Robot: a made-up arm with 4 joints. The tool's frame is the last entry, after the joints. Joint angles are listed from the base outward. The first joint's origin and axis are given. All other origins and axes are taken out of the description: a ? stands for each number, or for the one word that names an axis. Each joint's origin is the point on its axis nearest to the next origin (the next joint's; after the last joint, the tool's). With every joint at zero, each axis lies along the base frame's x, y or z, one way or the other. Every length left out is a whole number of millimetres.
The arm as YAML. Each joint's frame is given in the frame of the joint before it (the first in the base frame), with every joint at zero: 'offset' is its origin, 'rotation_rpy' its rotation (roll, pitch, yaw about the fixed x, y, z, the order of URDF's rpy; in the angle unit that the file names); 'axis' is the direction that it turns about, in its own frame. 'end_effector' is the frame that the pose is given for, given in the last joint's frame.
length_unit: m
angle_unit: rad
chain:
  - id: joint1
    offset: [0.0, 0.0, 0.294]
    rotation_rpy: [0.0, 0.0, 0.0]
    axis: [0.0, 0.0, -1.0]
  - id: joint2
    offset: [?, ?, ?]
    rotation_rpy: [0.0, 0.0, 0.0]
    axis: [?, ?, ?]
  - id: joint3
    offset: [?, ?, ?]
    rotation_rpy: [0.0, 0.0, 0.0]
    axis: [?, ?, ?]
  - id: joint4
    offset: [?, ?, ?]
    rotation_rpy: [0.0, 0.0, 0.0]
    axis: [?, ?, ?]
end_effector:
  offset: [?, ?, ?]
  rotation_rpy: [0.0, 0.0, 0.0]
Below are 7 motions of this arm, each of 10 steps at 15 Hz.
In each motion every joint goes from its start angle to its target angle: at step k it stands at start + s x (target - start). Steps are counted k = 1, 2, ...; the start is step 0. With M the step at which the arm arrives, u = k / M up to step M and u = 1 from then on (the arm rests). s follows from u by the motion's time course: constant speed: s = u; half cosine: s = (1 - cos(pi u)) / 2; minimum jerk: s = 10 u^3 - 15 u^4 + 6 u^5.
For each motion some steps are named. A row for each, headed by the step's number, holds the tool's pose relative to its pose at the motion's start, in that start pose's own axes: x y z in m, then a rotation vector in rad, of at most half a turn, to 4 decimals.
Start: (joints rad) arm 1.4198 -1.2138 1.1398 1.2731
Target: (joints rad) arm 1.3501 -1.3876 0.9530 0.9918
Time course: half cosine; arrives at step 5
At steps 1, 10:
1: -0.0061 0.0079 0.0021 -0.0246 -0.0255 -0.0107
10: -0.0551 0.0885 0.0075 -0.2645 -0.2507 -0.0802

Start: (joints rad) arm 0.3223 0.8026 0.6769 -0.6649
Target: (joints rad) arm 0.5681 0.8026 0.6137 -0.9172
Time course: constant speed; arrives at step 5
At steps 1, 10:
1: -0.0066 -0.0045 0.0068 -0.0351 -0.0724 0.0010
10: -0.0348 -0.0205 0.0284 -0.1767 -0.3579 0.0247

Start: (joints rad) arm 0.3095 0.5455 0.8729 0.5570
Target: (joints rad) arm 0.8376 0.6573 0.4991 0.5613
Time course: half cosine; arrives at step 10
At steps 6, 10:
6: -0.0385 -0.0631 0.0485 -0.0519 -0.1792 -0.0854
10: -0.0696 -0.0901 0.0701 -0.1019 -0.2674 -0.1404

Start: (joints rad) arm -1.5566 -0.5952 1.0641 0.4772
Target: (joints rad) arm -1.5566 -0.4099 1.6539 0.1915
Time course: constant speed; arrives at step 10
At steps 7, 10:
7: -0.0908 -0.0818 -0.0418 0.2685 -0.2355 -0.3381
10: -0.1302 -0.1014 -0.0693 0.3682 -0.3161 -0.4973

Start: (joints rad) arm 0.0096 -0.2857 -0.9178 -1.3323
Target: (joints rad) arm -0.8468 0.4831 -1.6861 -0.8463
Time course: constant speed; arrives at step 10
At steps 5, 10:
5: 0.1000 0.1137 -0.1317 0.6280 0.0919 0.6252
10: 0.1136 0.3052 -0.1486 1.0775 0.0562 1.3815

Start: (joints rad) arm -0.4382 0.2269 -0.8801 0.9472
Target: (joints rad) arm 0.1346 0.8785 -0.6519 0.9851
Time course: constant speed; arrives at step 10
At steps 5, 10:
5: -0.1402 -0.0401 -0.0719 0.1297 -0.1217 -0.4738
10: -0.2679 -0.0033 -0.1434 0.2083 -0.2124 -0.9546

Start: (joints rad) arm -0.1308 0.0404 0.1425 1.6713
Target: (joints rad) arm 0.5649 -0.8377 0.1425 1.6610
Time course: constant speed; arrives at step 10
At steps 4, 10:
4: 0.0854 -0.1328 -0.0524 0.2770 0.3467 0.0151
10: 0.2090 -0.2631 -0.2381 0.6431 0.8626 0.2184

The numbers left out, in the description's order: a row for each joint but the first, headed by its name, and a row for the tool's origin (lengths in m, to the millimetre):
joint2: xyz 0.241 -0.071 0.0, axis 0.0 -1.0 0.0
joint3: xyz 0.003 0.0 0.081, axis 0.0 0.0 -1.0
joint4: xyz 0.087 -0.107 0.0, axis 0.0 1.0 0.0
tool: xyz 0.03 0.0 0.168

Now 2 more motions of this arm.
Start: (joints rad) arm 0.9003 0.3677 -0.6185 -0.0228
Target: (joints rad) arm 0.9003 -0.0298 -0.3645 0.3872
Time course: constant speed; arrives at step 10
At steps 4, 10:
4: 0.0443 -0.0347 -0.0388 0.0916 0.2979 -0.0964
10: 0.0875 -0.0825 -0.1244 0.2348 0.7579 -0.2165

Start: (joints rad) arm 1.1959 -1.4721 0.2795 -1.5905
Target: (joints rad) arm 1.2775 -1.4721 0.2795 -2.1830
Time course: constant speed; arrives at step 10
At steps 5, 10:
5: -0.0568 -0.0113 -0.0010 -0.0105 -0.2850 -0.0379
10: -0.1124 -0.0187 -0.0156 -0.0323 -0.5698 -0.0727

